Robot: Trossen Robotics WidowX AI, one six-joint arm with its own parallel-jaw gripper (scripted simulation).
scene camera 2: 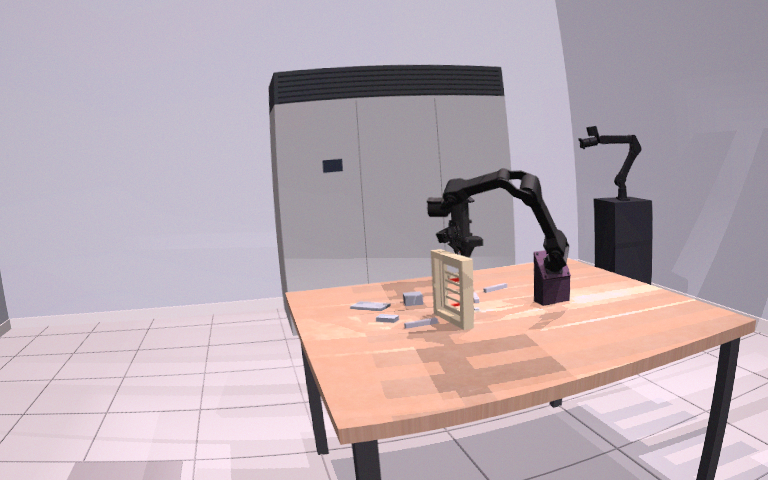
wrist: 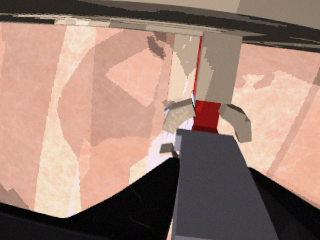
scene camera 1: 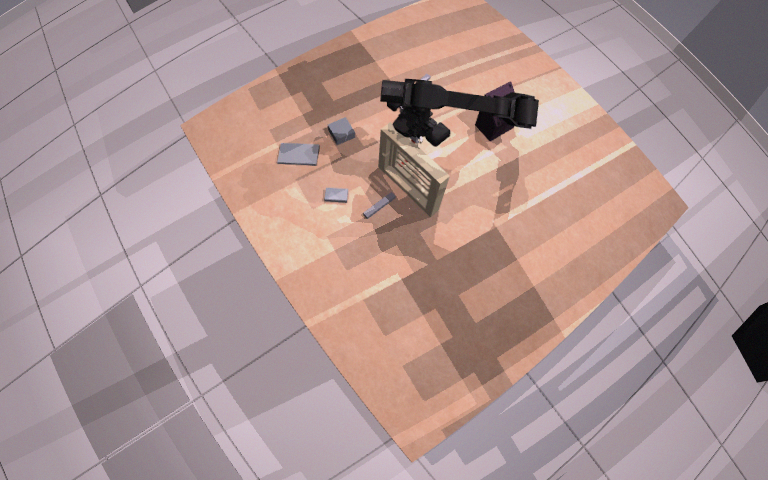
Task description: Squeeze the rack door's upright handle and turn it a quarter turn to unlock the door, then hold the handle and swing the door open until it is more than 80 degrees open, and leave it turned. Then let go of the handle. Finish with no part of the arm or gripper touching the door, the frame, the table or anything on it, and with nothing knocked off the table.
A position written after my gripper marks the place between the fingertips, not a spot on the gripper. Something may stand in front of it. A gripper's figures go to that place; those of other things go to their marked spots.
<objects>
My gripper [scene camera 1: 415, 134]: 143 cm from the lens. A slatted door [scene camera 1: 399, 166] is 150 cm from the lens. A plate [scene camera 1: 290, 153] is 157 cm from the lens.
</objects>
